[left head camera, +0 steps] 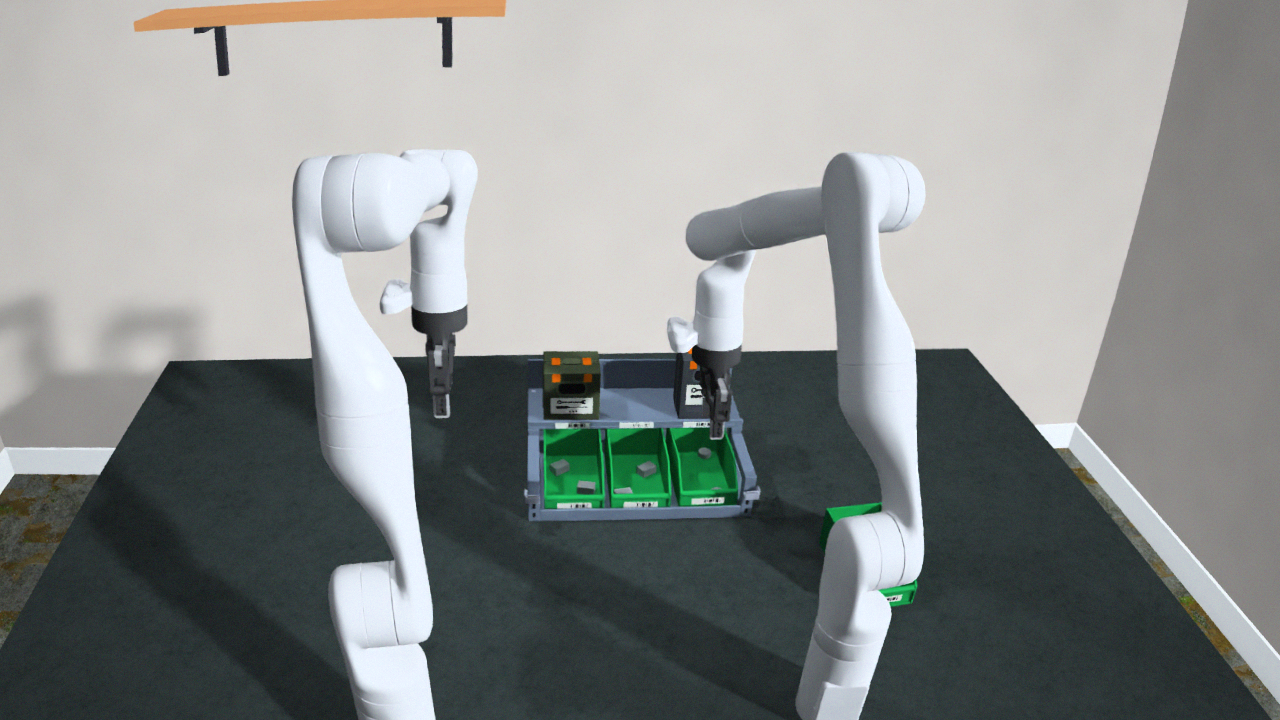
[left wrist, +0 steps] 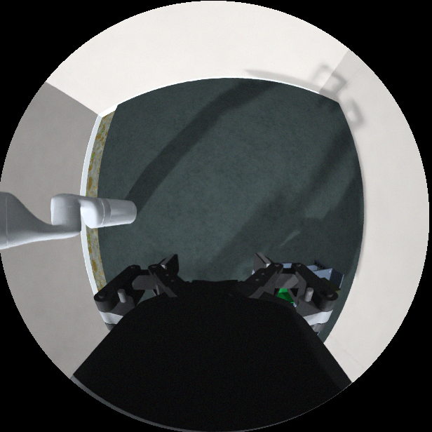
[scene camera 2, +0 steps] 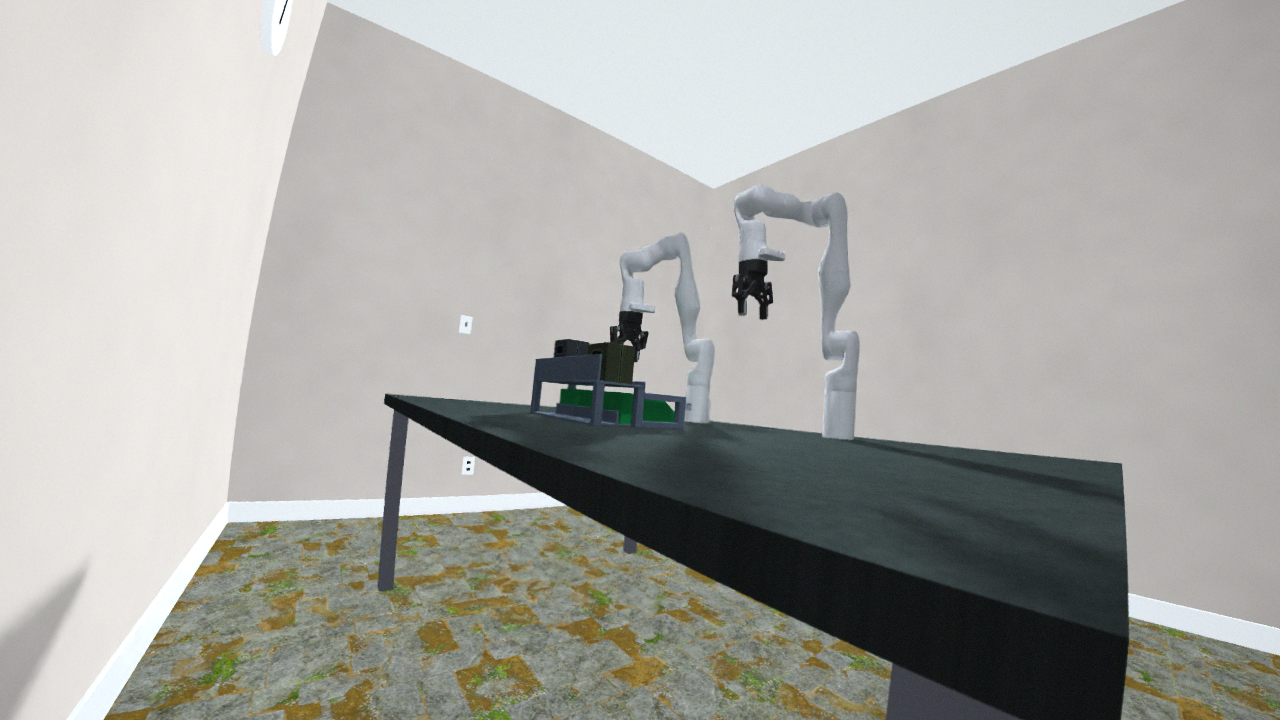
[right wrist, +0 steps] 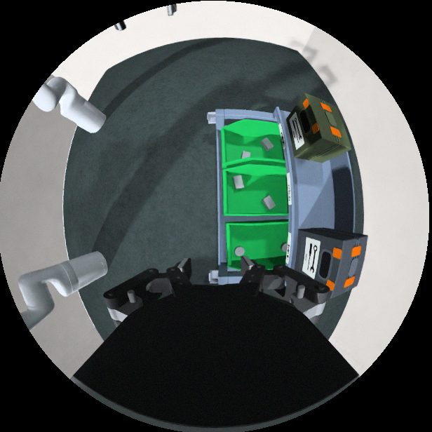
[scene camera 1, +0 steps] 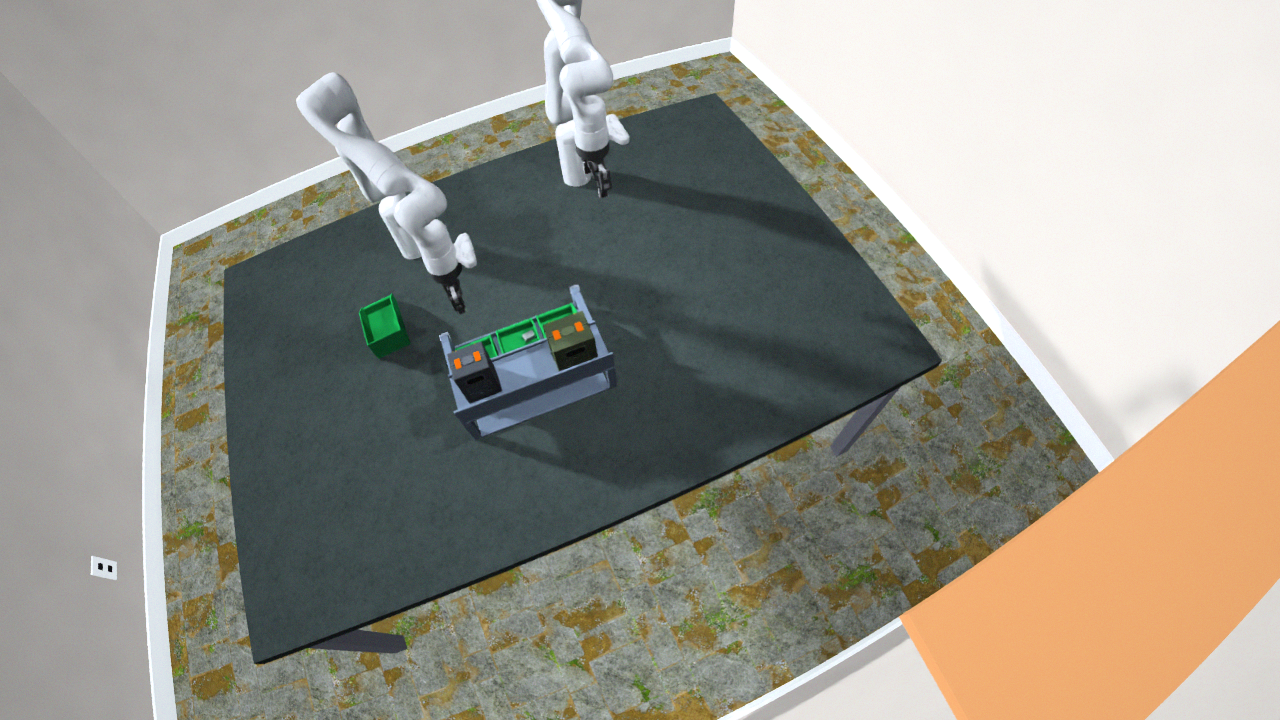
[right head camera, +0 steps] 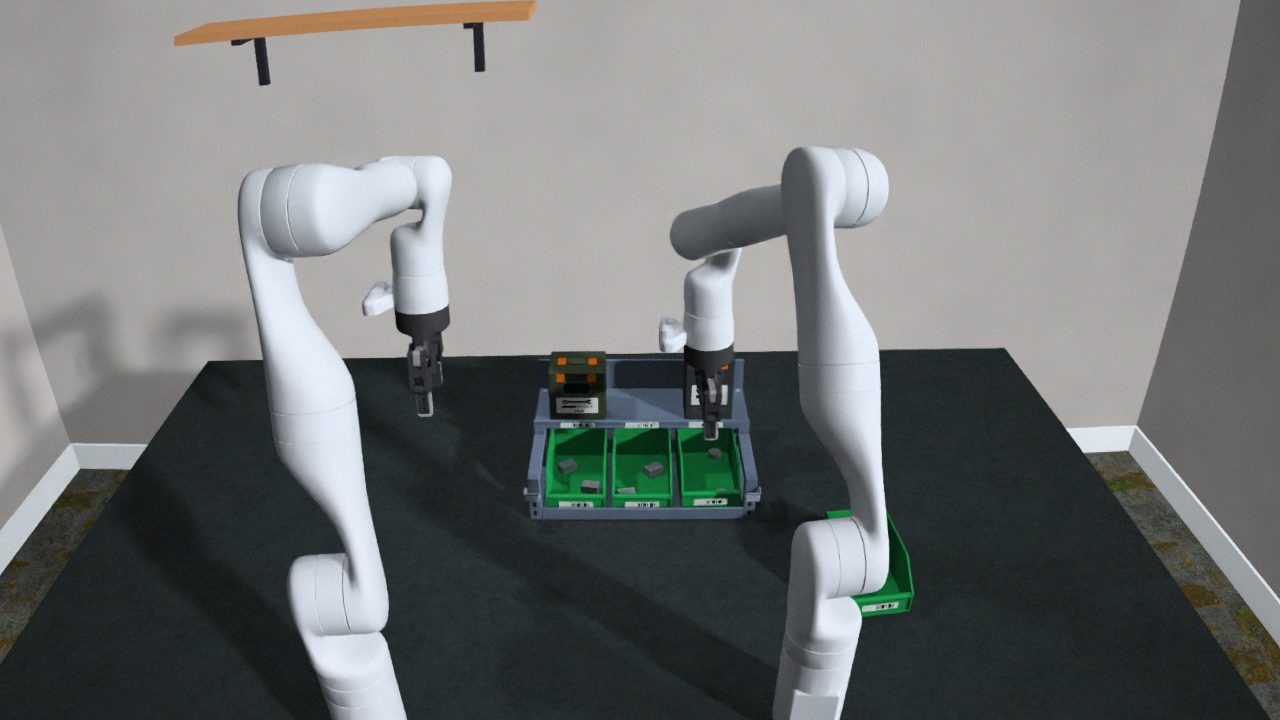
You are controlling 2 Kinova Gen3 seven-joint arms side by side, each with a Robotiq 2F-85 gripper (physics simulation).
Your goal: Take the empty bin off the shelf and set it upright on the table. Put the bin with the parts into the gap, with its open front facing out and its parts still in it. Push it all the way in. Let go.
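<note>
The bin with the parts sits in the right-hand bay of the shelf's lower row, open front facing out, round grey parts inside. It stands level with its neighbours. The empty green bin stands upright on the table, partly hidden by the right arm in both head views. My right gripper is open and empty, above the parts bin and apart from it. My left gripper is open and empty, high over the table.
The blue-grey shelf holds two other green bins with grey blocks. An olive case and a dark grey case stand on its top level. A wooden wall shelf hangs behind.
</note>
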